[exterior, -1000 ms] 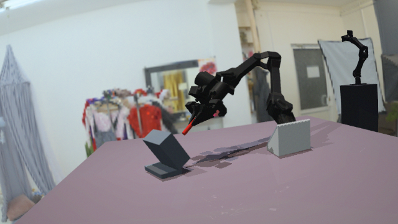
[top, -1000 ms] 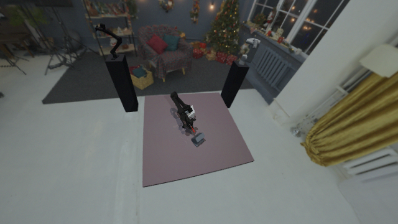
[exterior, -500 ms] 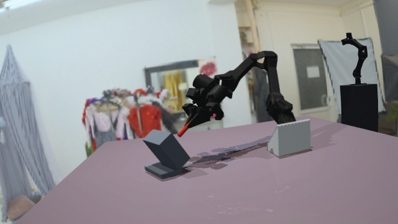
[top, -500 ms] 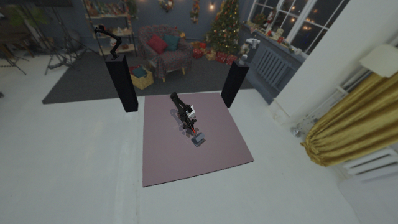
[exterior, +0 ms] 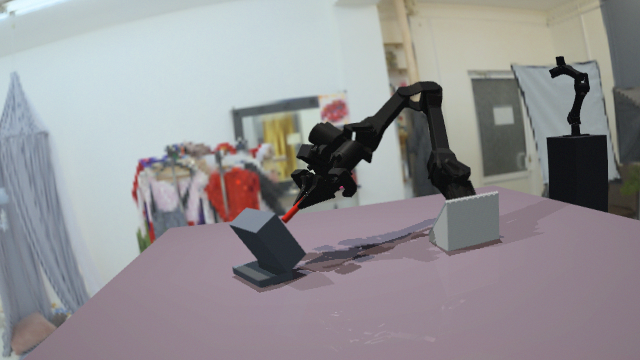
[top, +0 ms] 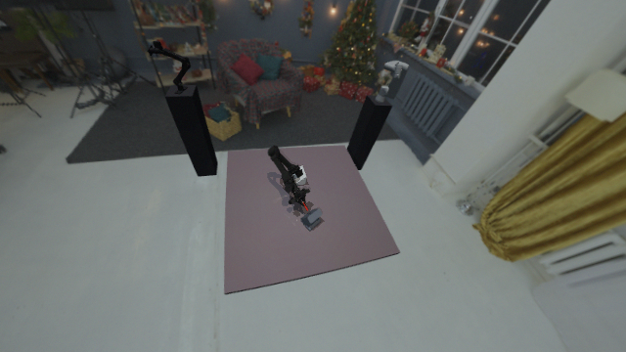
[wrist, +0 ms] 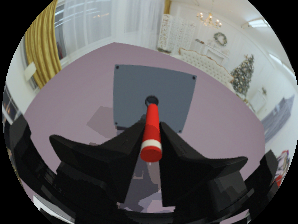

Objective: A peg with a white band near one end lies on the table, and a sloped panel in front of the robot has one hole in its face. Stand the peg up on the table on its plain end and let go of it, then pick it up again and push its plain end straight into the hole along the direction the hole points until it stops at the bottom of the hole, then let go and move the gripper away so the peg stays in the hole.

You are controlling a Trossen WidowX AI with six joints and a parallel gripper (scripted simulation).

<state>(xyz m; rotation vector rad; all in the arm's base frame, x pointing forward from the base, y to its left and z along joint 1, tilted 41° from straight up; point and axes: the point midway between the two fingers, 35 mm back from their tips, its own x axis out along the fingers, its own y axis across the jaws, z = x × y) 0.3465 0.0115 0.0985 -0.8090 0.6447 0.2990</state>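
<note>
Right now my gripper tip is 70 mm short of the grey sloped panel, 40 mm to the right of it and 50 mm above it. Also, from my gripper tip: red peg 10 mm behind, 10 mm to the right, 10 mm above.
</note>
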